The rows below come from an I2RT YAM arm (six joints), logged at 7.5 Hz.
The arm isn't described. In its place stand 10 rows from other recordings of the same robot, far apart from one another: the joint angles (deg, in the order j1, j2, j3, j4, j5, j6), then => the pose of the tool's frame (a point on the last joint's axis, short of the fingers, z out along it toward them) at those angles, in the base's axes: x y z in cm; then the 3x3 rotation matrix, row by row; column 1 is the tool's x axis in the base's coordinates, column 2 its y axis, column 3 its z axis.
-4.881 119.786 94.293 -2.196 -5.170 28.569 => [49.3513 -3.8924 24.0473], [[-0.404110 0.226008 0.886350], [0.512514 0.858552 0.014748], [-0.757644 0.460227 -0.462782]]
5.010 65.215 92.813 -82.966 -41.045 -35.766 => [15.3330 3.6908 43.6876], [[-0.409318 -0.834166 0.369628], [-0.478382 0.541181 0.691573], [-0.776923 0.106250 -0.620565]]
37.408 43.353 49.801 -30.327 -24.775 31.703 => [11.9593 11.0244 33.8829], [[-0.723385 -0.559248 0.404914], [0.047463 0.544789 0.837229], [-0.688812 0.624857 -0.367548]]
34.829 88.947 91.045 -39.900 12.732 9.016 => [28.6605 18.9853 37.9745], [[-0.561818 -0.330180 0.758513], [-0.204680 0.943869 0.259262], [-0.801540 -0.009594 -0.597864]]
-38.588 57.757 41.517 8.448 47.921 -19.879 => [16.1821 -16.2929 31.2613], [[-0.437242 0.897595 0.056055], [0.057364 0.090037 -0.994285], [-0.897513 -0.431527 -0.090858]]
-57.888 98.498 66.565 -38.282 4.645 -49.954 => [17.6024 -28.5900 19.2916], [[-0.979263 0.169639 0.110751], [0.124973 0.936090 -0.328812], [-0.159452 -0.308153 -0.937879]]
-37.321 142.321 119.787 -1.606 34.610 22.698 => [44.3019 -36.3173 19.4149], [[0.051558 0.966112 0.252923], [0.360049 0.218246 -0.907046], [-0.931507 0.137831 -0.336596]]
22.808 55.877 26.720 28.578 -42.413 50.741 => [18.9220 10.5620 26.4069], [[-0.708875 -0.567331 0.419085], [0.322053 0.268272 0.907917], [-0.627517 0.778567 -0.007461]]
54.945 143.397 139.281 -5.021 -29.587 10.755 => [32.1173 48.8351 29.6509], [[-0.274693 -0.957409 0.088952], [-0.108968 0.122912 0.986417], [-0.955337 0.261269 -0.138090]]
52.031 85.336 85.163 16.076 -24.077 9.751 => [20.1506 28.1812 46.5069], [[0.003359 -0.975810 0.218594], [0.255641 0.212170 0.943203], [-0.966766 0.052713 0.250170]]
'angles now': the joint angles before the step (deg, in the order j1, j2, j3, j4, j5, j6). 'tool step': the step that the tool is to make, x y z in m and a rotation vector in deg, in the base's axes. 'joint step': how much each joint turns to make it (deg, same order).
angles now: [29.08 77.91 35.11 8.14 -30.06 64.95]
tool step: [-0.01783 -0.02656 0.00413 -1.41 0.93 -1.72]
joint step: [-3.56 -7.96 -3.43 -7.03 -1.01 -2.03]
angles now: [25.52 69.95 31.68 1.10 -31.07 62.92]
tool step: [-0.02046 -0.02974 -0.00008 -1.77 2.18 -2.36]
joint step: [-5.14 -8.48 -3.21 -9.43 -1.66 -2.78]
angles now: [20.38 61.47 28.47 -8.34 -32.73 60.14]
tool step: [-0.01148 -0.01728 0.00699 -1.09 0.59 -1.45]
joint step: [-3.80 -5.40 0.00 -7.75 -1.16 -2.65]
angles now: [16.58 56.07 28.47 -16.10 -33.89 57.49]
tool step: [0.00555 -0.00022 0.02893 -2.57 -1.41 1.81]
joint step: [-0.46 0.46 7.43 -8.76 0.39 -4.37]
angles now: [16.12 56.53 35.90 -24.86 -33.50 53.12]
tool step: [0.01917 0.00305 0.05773 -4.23 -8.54 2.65]
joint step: [-0.31 3.50 13.99 -7.66 2.34 -7.89]
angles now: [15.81 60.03 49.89 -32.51 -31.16 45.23]
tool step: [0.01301 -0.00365 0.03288 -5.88 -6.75 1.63]
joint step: [-1.40 3.13 9.00 -5.20 2.78 -8.68]
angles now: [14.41 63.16 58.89 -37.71 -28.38 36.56]
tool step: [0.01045 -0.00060 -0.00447 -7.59 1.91 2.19]
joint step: [-0.35 4.32 3.63 -6.39 3.14 -7.43]
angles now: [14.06 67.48 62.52 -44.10 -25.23 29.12]
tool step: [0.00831 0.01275 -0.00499 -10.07 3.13 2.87]
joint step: [3.35 5.14 4.44 -7.02 7.34 -5.32]
